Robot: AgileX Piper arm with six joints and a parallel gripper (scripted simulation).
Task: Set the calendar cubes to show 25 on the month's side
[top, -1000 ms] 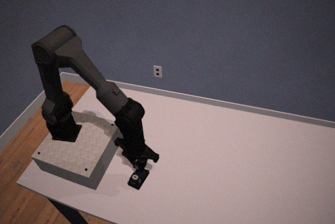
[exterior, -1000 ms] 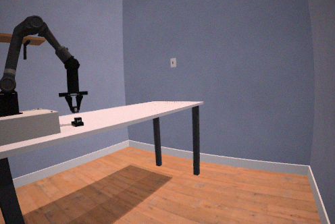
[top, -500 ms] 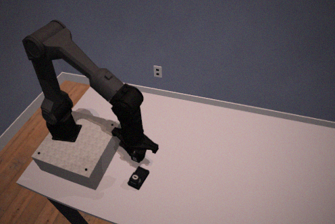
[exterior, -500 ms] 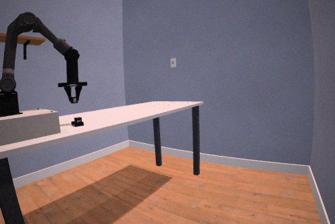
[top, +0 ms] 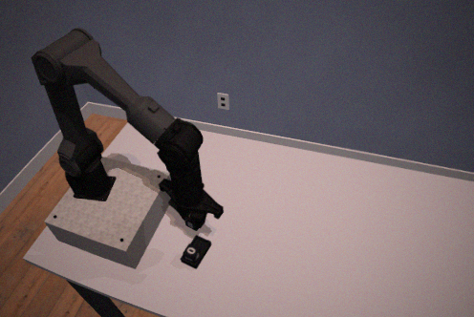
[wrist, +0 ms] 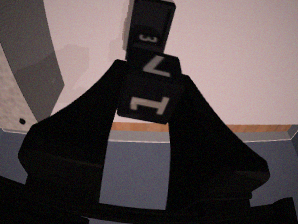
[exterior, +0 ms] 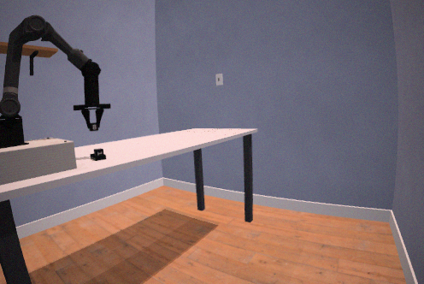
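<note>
My gripper is now right at the cube.
</note>
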